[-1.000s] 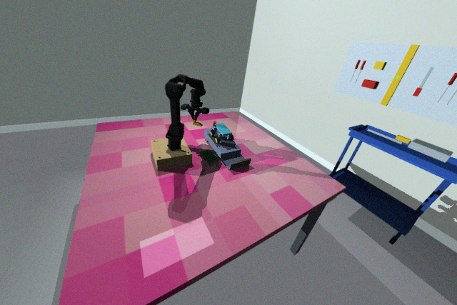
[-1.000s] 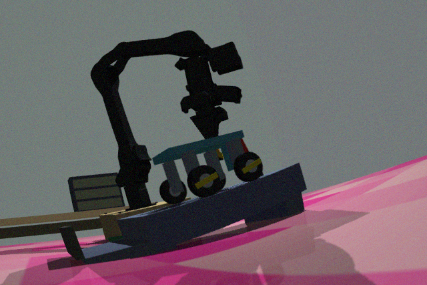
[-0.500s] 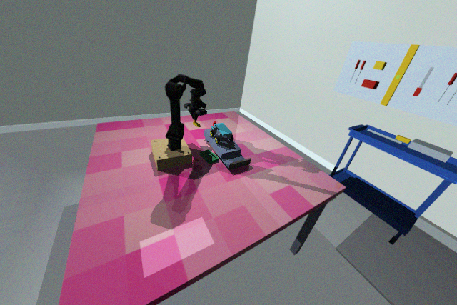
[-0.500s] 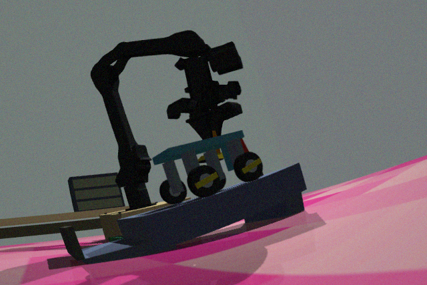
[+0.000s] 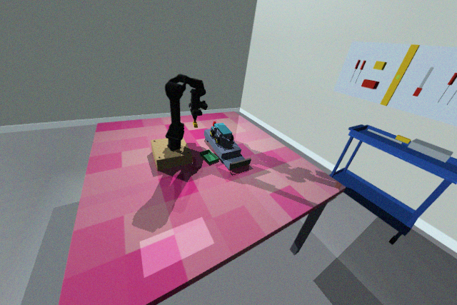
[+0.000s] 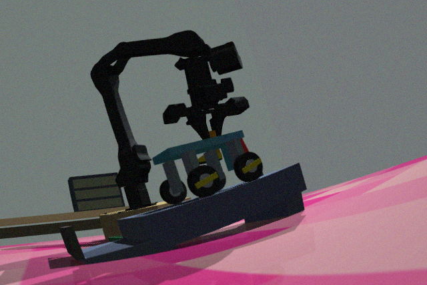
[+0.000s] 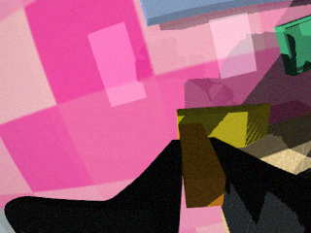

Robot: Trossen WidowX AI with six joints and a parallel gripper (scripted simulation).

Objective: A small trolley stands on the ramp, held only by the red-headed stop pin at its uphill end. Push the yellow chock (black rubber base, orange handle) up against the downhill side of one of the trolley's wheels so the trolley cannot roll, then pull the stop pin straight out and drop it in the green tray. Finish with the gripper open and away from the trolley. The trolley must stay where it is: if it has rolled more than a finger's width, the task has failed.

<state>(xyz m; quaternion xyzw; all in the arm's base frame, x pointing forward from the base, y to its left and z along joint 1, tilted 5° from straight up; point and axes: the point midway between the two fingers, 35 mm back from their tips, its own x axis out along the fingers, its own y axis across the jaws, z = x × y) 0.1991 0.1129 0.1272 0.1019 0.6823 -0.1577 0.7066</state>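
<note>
My gripper tip is 2 cm to the left of the yellow chock, 1 cm past it and 1 cm above it. Round my gripper tip: trolley (15 cm to the right, 13 cm ahead, 6 cm below); then red-headed stop pin (13 cm ahead, 5 cm to the right, 5 cm below); then ramp (16 cm to the right, 13 cm below, 13 cm ahead).
</note>
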